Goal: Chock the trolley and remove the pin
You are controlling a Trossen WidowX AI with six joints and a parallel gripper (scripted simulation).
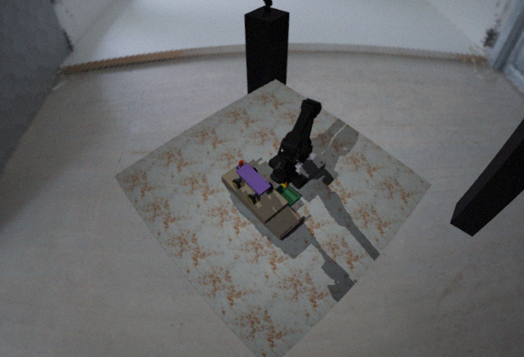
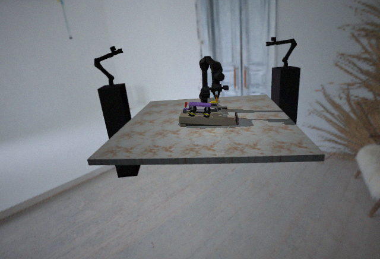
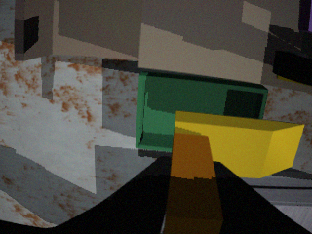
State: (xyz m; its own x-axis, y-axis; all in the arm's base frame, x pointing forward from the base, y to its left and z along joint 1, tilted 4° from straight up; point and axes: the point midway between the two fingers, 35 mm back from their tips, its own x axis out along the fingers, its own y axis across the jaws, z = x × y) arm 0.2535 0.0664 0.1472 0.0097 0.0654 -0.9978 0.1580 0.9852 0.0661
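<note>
The red-headed stop pin lies 30 mm ahead of my gripper tip, 250 mm to the right of it and 30 mm below it. From my gripper tip the other things lie so: yellow chock (20 mm to the right, 10 mm below); then green tray (30 mm behind, 10 mm to the right, 170 mm below); then purple-topped trolley (70 mm ahead, 140 mm to the right, 50 mm below).
</note>
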